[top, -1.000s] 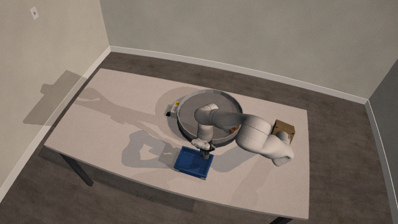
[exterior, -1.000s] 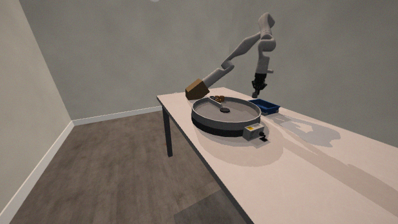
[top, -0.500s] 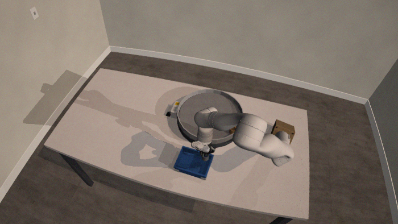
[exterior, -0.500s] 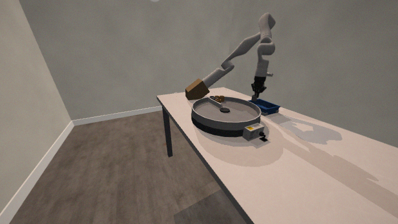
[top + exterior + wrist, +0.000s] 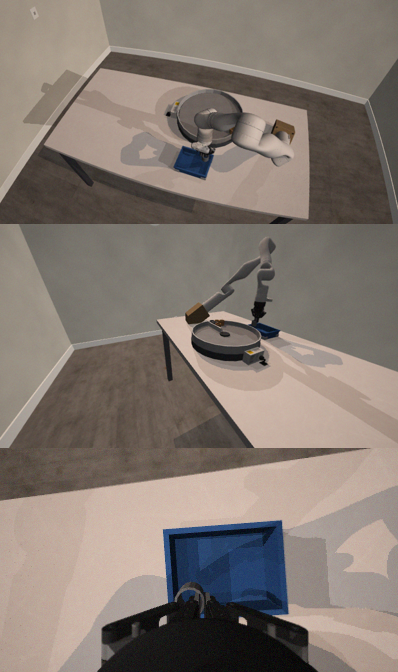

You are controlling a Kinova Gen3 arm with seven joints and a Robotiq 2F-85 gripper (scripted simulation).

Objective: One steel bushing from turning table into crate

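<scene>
The blue crate is 70 mm below my hand, 40 mm ahead of it and 30 mm to the left of it. Also, from my hand: turning table (310 mm to the right, 50 mm below, 40 mm ahead).
</scene>
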